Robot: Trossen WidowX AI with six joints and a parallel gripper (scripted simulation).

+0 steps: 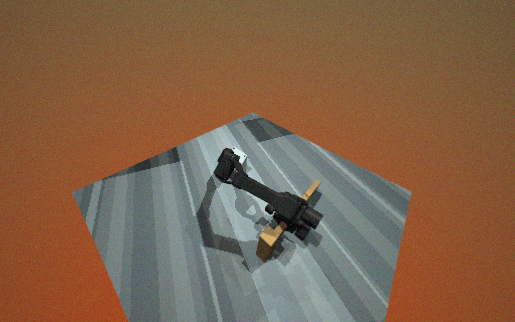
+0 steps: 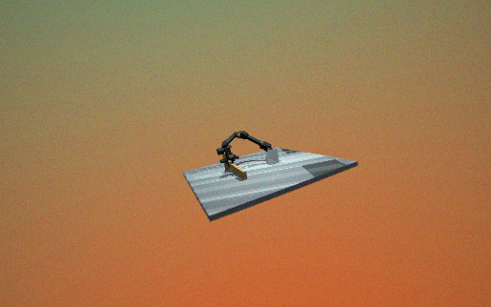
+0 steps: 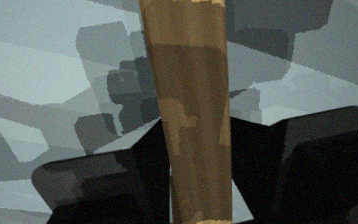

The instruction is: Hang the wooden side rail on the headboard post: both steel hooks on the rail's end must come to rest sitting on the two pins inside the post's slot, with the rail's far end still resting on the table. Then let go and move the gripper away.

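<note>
My gripper tip is now 10 mm past the headboard post, 120 mm to the left of it and 40 mm below it.
</note>
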